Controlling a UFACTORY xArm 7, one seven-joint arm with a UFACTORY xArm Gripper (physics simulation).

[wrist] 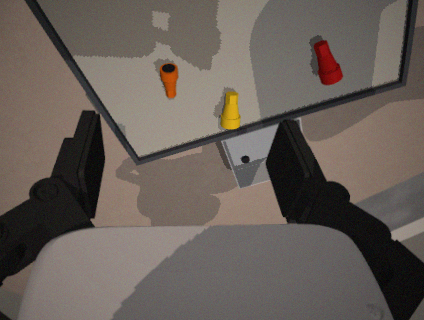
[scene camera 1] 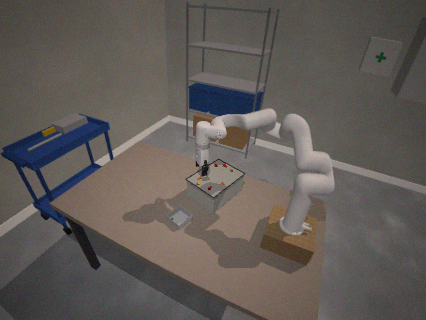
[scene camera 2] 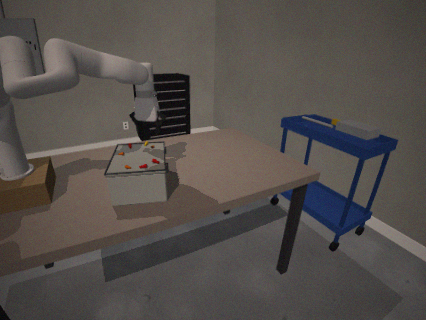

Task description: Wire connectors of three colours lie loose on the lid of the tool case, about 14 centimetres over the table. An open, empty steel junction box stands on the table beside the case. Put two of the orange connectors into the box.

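Frame: origin at the arm's base, x left, y back, z up, level; centimetres.
Seen in the pictures: gripper, fingertip midpoint: (wrist: 190, 138) (scene camera 1: 201, 170) (scene camera 2: 149, 133); arm's base, link origin: (scene camera 1: 291, 226) (scene camera 2: 17, 172).
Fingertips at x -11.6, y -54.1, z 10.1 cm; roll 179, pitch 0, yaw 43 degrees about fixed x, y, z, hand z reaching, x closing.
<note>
Pixels of each thing's top centre, then the offset from my fingertips to it.
- tool case lid, top centre: (scene camera 2: 139, 155) (scene camera 1: 215, 175) dy +6.9, dx -6.6, dz -6.2 cm
- orange connector, top centre: (wrist: 170, 87) (scene camera 2: 152, 145) (scene camera 1: 199, 177) dy -1.0, dx -0.3, dz -5.4 cm
- yellow connector, top centre: (wrist: 233, 117) (scene camera 2: 145, 142) (scene camera 1: 199, 182) dy +0.6, dx +4.2, dz -5.1 cm
- steel junction box, top centre: (wrist: 267, 156) (scene camera 1: 179, 215) dy -3.6, dx +21.2, dz -16.8 cm
- red connector, top centre: (wrist: 332, 69) (scene camera 2: 129, 144) (scene camera 1: 210, 186) dy +7.7, dx +5.3, dz -5.0 cm
The tool case lid (scene camera 1: 218, 176) (scene camera 2: 135, 159) (wrist: 115, 30) bears loose connectors. One orange connector (scene camera 1: 199, 178) (scene camera 2: 152, 146) (wrist: 169, 80) lies near a corner, beside a yellow connector (scene camera 1: 199, 183) (scene camera 2: 146, 143) (wrist: 230, 111). Two more orange connectors show in the scene views: one (scene camera 1: 223, 183) (scene camera 2: 121, 153) near a side edge, another (scene camera 1: 231, 170) (scene camera 2: 128, 167) farther off. The steel junction box (scene camera 1: 179, 218) (wrist: 254, 145) stands open on the table; in the wrist view the lid edge and a finger partly cover it. My gripper (scene camera 1: 203, 174) (wrist: 190, 138) is open and empty above the lid's corner region.
A red connector (scene camera 1: 210, 188) (scene camera 2: 130, 146) (wrist: 327, 63) lies near the lid's edge; two more red ones lie farther across. The lid has a dark raised-looking rim. A blue cart (scene camera 1: 35, 159) (scene camera 2: 345, 145) stands beyond the table. The arm stands on a wooden block (scene camera 1: 280, 242).
</note>
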